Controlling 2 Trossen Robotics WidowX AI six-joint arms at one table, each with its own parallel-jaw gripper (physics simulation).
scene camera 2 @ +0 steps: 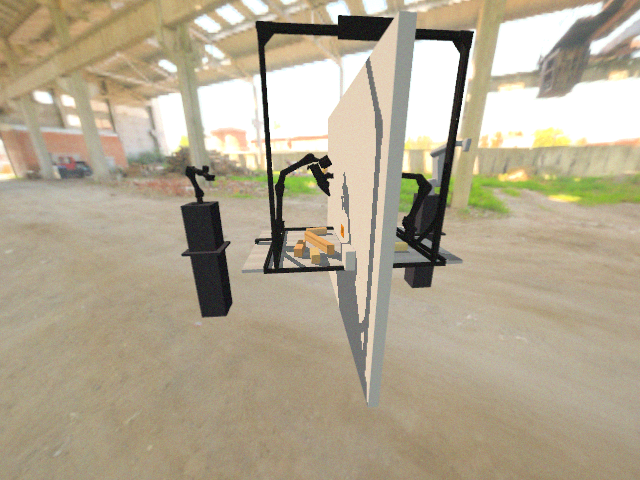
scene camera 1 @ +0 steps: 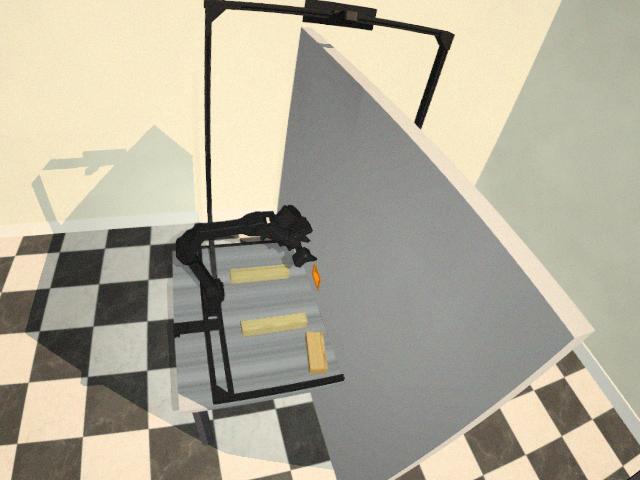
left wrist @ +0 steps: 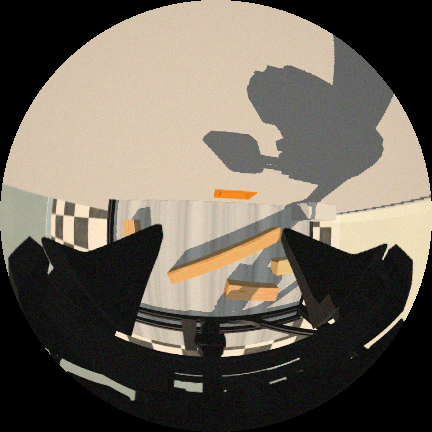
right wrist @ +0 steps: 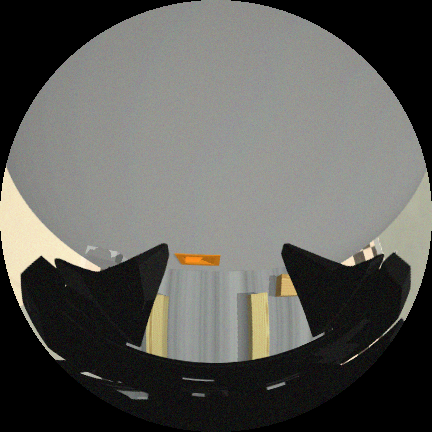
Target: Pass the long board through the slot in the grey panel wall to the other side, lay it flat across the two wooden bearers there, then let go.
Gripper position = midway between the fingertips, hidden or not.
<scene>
My right gripper shows in scene camera 1 (312, 250) and in the right wrist view (227, 250); in scene camera 2 it is hidden by a grey panel wall, in the left wrist view it is hidden by a grey panel wall.
</scene>
